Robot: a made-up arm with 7 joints.
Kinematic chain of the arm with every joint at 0, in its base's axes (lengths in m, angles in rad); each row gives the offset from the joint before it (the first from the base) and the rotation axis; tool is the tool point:
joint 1: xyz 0 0 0.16 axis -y
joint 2: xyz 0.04 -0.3 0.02 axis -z
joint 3: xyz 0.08 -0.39 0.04 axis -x
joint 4: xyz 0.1 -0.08 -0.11 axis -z
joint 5: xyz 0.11 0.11 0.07 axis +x
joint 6: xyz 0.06 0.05 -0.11 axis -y
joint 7: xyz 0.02 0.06 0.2 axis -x
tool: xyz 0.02 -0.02 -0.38
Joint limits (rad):
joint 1: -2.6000..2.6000
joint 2: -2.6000..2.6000
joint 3: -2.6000..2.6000
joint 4: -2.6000..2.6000
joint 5: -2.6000..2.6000
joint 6: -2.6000..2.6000
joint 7: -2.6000..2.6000
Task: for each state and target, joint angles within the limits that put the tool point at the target. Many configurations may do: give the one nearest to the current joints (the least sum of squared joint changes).
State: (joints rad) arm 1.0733 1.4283 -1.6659 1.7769 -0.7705 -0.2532 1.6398
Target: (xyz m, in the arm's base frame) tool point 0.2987 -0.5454 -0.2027
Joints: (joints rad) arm 1.4053 1.2265 -2.0277 1.6781 -0.7298 -0.3722 1.5773
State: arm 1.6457 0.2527 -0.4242 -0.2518 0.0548 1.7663 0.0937
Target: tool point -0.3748 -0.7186 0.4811
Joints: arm 2.1512 0.2963 -0.6799 0.1158 0.3173 1.8595 -0.1577
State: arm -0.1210 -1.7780 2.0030 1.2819 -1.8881 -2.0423 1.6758
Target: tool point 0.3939 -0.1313 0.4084
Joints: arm -0.6928 -1.5734 1.6551 1.3080 -1.6698 -2.0748 1.4743
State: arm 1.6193 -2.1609 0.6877 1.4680 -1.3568 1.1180 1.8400
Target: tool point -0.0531 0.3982 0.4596
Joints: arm 1.3074 -1.8363 0.5955 1.7094 -1.8248 0.6592 2.2919
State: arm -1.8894 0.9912 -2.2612 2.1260 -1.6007 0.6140 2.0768
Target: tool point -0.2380 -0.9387 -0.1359
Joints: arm -1.8172 0.5984 -2.1347 1.9134 -1.6221 0.5070 2.3539
